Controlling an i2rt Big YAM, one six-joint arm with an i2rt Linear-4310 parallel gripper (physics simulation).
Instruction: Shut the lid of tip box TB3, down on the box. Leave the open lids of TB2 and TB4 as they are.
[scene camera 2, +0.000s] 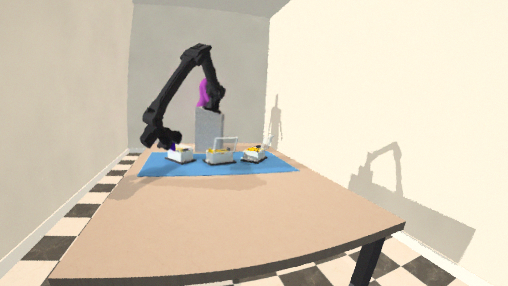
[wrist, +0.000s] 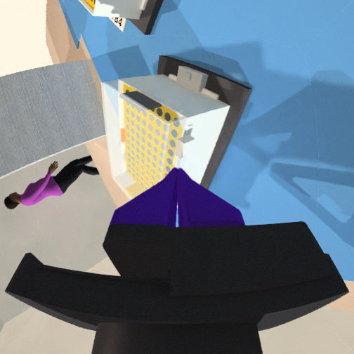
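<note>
Tip box TB3, white with a yellow rack, stands on a dark base at the mat's left. Its clear lid lies low over the rack in the wrist view; whether it is fully down I cannot tell. My gripper is shut and empty, its purple tips at the box's top edge; contact is unclear. TB4 is in the middle, its open lid upright. TB2 is at the right, its clear lid open.
The boxes stand on a blue mat on the wooden table. The grey arm pedestal is behind them. A person in a magenta top stands beyond the table. The TB4 label lies near its box.
</note>
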